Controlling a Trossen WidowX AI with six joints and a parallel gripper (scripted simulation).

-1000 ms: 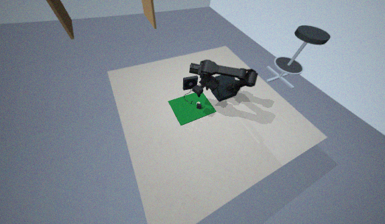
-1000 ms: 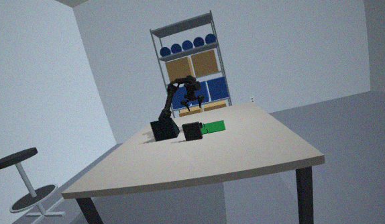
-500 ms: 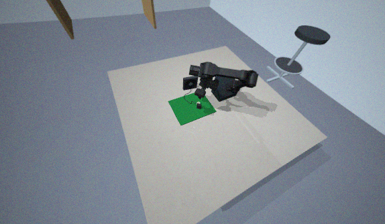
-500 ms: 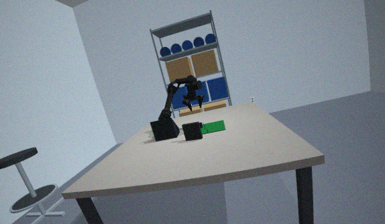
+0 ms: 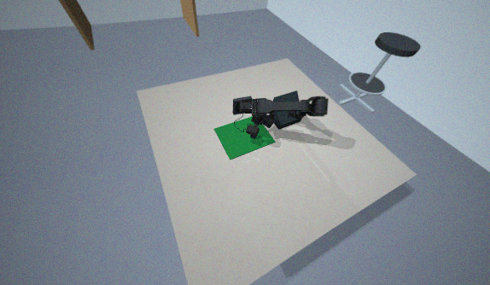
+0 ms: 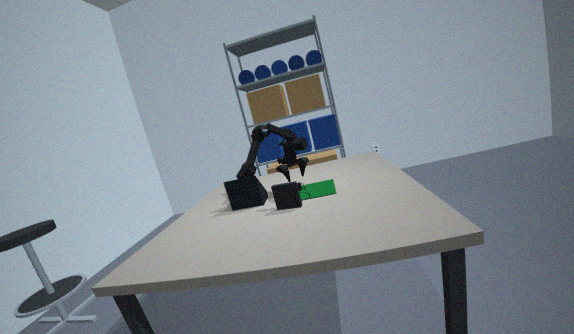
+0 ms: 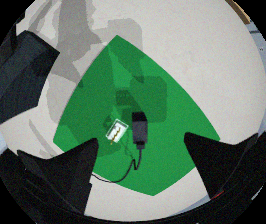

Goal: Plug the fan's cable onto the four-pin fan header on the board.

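My gripper tip is 5 cm above the black plug. The rest, counted from my gripper tip: green board: 5 cm ahead, 4 cm to the right, 8 cm below; then black fan: 2 cm behind, 22 cm to the right, 1 cm below.
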